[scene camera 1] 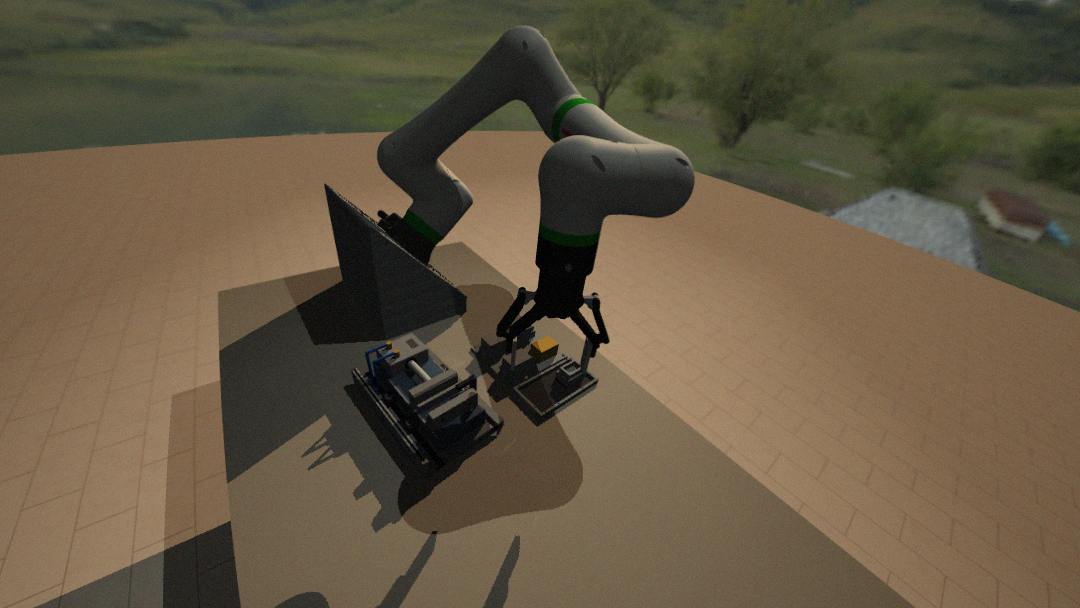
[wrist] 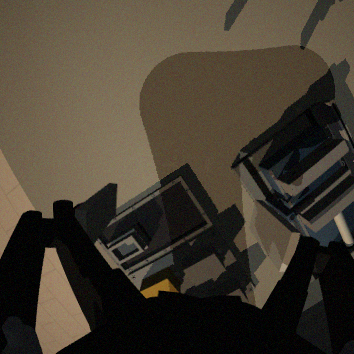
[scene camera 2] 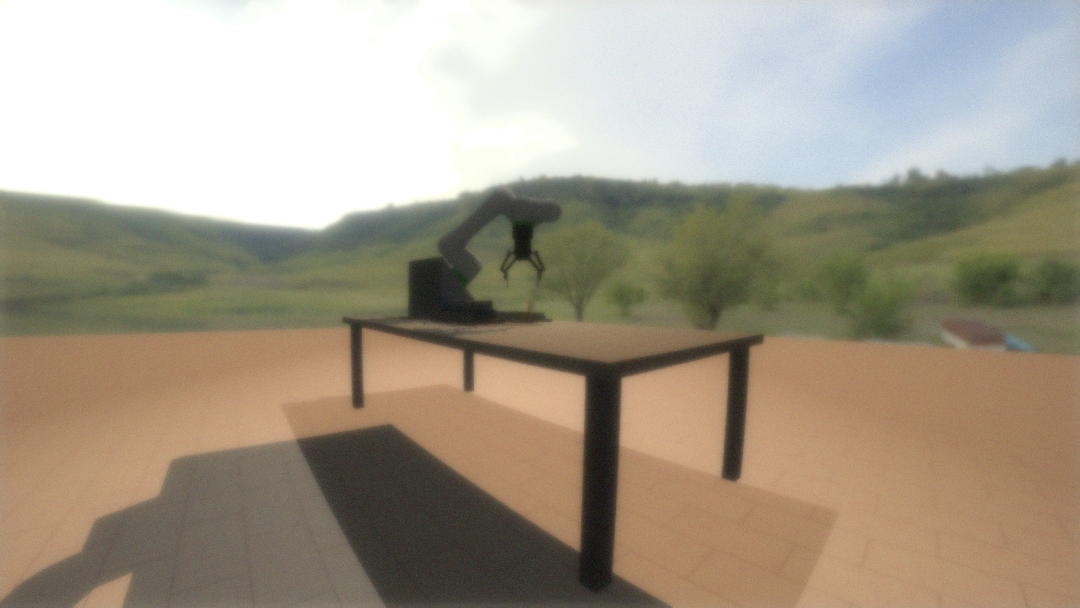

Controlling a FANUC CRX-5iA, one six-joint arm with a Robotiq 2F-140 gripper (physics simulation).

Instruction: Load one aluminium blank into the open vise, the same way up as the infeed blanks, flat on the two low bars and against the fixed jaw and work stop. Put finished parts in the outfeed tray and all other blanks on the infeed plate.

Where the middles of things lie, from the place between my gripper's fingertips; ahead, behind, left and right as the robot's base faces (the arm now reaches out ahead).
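Labels:
The outfeed tray (scene camera 1: pixel 544 391) is 100 mm to the left of my hand, 40 mm behind it and 150 mm below it, and going by their middles it's the nearest to my hand of the things named here. As for the brass blank (wrist: pixel 164 279), that's 130 mm behind my hand, 130 mm below it and 150 mm to the left of it. The pale block (scene camera 1: pixel 394 366) is 80 mm below my hand, 160 mm to the right of it and 280 mm behind it. Going by their middles, that block is the farthest from my hand of the things named here.

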